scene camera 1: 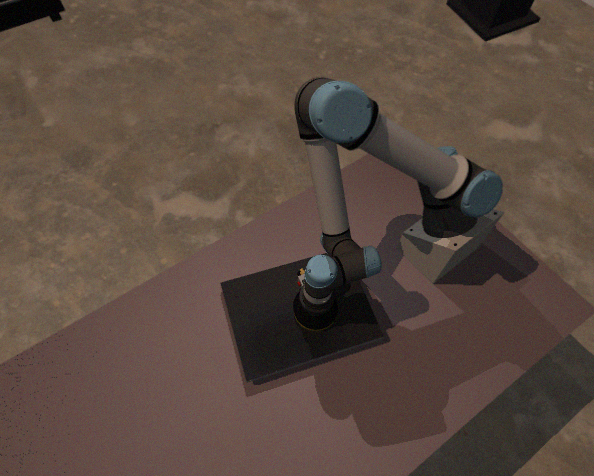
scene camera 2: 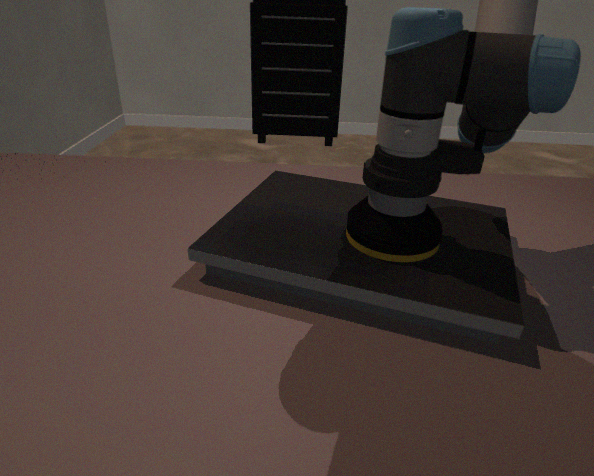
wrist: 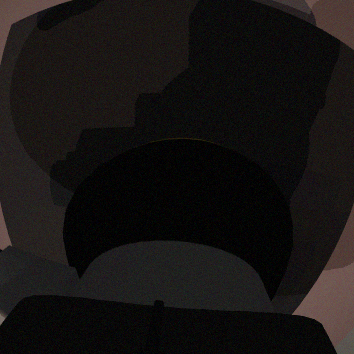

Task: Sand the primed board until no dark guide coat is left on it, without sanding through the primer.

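Where they show: arm's base, origin of its link: (scene camera 1: 449,222).
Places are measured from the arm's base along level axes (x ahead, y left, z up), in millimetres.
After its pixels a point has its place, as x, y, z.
Note:
The board (scene camera 1: 265,325) @(604, 10, -115) (scene camera 2: 280,225) @(612, 39, -114) (wrist: 100,70) @(351, -12, -115) lies flat on a raised support and looks dark grey to brownish black across its top. Its side edge shows lighter grey in scene camera 2. My sander (scene camera 1: 315,312) (scene camera 2: 394,230) (wrist: 180,200), a black round head with a yellow-rimmed pad, stands upright a little right of the board's middle in scene camera 1. Its pad appears to rest flat on the surface. It has no fingers. The board under the pad is hidden. Arm shadows cover much of the right part, so I cannot tell guide coat from bare primer there.
The pinkish table (scene camera 1: 165,360) @(892, -35, -158) (scene camera 2: 115,340) @(744, 261, -158) surrounds the board. The arm's grey base block (scene camera 1: 422,257) @(92, 34, -86) stands at the right in scene camera 1. A black drawer cabinet (scene camera 2: 297,75) stands by the wall beyond the table.

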